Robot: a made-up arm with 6 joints. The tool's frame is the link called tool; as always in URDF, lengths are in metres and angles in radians. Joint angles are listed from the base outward.
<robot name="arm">
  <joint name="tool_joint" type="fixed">
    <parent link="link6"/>
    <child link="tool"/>
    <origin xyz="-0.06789 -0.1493 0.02" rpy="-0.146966 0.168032 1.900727"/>
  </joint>
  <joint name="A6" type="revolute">
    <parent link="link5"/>
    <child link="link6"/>
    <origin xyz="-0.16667 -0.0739 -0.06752" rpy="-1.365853 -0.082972 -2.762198"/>
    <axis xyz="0 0 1"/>
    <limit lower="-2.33" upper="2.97"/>
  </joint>
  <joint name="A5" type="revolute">
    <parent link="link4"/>
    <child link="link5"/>
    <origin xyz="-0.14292 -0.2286 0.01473" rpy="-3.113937 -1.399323 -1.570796"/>
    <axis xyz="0 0 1"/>
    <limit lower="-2" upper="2.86"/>
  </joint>
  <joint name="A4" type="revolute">
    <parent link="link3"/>
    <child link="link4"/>
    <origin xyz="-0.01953 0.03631 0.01" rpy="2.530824 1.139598 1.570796"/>
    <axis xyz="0 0 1"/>
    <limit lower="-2.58" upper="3"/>
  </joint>
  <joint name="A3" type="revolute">
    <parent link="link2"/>
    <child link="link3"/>
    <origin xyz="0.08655 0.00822 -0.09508" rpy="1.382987 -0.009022 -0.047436"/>
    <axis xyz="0 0 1"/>
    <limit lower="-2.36" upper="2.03"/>
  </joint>
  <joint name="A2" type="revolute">
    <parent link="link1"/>
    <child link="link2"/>
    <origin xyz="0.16 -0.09 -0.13" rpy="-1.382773 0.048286 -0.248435"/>
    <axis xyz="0 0 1"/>
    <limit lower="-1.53" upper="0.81"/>
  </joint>
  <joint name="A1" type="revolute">
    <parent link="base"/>
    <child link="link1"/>
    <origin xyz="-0.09 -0.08 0.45" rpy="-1.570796 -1.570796 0"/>
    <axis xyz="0 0 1"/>
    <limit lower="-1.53" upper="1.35"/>
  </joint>
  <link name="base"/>
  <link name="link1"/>
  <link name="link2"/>
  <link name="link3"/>
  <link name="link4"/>
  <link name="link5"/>
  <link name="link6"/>
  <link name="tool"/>
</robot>
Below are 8 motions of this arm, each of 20 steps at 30 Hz.
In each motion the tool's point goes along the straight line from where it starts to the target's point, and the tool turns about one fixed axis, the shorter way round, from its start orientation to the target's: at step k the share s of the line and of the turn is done. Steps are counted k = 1, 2, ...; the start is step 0. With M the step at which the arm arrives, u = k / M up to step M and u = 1 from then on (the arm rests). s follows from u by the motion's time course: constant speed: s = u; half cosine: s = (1 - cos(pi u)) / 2; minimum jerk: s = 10 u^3 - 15 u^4 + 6 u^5.
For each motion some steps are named. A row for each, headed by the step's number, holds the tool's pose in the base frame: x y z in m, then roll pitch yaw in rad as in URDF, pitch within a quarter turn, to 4 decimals.
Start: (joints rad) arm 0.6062 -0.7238 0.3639 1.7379 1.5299 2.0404
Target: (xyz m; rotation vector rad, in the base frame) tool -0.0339 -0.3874 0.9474 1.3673 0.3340 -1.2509
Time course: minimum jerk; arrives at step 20
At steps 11, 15, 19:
11: 0.0081 -0.2927 0.9409 0.6186 0.7717 -1.2203
15: -0.0232 -0.3633 0.9457 0.9659 0.8977 -0.9844
19: -0.0338 -0.3871 0.9474 1.1038 0.9259 -0.8830

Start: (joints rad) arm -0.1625 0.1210 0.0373 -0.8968 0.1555 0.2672
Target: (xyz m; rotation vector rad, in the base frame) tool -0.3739 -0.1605 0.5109 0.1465 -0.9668 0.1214
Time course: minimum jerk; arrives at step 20
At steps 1, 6, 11, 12, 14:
1: -0.3163 0.0445 0.4626 2.7346 -0.9857 -1.8607
6: -0.3257 0.0112 0.4704 2.4968 -1.1326 -1.7365
11: -0.3505 -0.0770 0.4912 1.0114 -1.2896 -0.5406
12: -0.3556 -0.0954 0.4955 0.7065 -1.2413 -0.2958
14: -0.3645 -0.1270 0.5030 0.3552 -1.1211 -0.0498

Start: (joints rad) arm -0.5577 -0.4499 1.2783 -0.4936 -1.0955 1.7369
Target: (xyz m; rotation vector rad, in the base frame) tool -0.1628 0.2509 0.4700 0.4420 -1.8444 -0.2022
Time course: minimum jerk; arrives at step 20
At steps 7, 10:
7: -0.2244 0.1839 0.2923 -2.6887 -0.5915 -2.9556
10: -0.2031 0.2071 0.3538 -2.9891 -0.8218 -2.8362

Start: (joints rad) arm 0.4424 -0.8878 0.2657 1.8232 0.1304 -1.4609
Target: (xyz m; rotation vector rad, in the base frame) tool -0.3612 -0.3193 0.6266 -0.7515 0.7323 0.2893
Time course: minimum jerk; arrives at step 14
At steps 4, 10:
4: -0.1979 -0.3054 0.7482 -0.5180 1.0888 0.6174
10: -0.3336 -0.3169 0.6472 -0.7809 0.8276 0.0625

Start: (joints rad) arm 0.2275 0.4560 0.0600 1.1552 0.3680 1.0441
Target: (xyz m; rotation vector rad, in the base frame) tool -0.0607 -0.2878 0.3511 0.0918 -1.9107 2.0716
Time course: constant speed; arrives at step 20
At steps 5, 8, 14, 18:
5: -0.0196 -0.3287 0.4059 -1.2960 -0.0783 3.0495
8: -0.0278 -0.3205 0.3950 -1.3308 -0.1140 3.0261
14: -0.0443 -0.3042 0.3730 -1.3983 -0.1877 2.9828
18: -0.0552 -0.2933 0.3584 -1.4421 -0.2383 2.9565

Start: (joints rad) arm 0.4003 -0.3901 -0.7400 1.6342 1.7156 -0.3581
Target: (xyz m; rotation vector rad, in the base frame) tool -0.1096 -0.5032 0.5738 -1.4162 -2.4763 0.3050
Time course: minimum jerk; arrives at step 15
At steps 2, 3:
2: -0.0818 -0.4562 0.8294 -1.9184 0.5494 2.3229
3: -0.0829 -0.4580 0.8193 -1.9626 0.5285 2.2992

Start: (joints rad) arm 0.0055 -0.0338 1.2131 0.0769 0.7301 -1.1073
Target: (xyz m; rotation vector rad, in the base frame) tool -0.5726 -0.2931 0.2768 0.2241 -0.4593 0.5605
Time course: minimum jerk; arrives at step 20
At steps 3, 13, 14, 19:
3: -0.4738 -0.1870 0.6857 0.7259 0.3589 -0.2967
13: -0.5487 -0.2675 0.3756 0.3244 -0.3457 0.2788
14: -0.5560 -0.2753 0.3453 0.2596 -0.3979 0.3558
19: -0.5725 -0.2930 0.2773 0.0930 -0.4959 0.5481

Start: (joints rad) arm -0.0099 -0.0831 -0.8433 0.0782 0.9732 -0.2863
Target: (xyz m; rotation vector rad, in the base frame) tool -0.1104 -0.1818 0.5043 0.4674 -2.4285 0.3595
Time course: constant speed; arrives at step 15
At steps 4, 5, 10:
4: -0.1209 -0.2374 0.4607 -2.5075 -0.7700 2.9336
5: -0.1199 -0.2323 0.4647 -2.5517 -0.7696 2.9842
10: -0.1152 -0.2071 0.4845 -2.7672 -0.7441 -3.0517

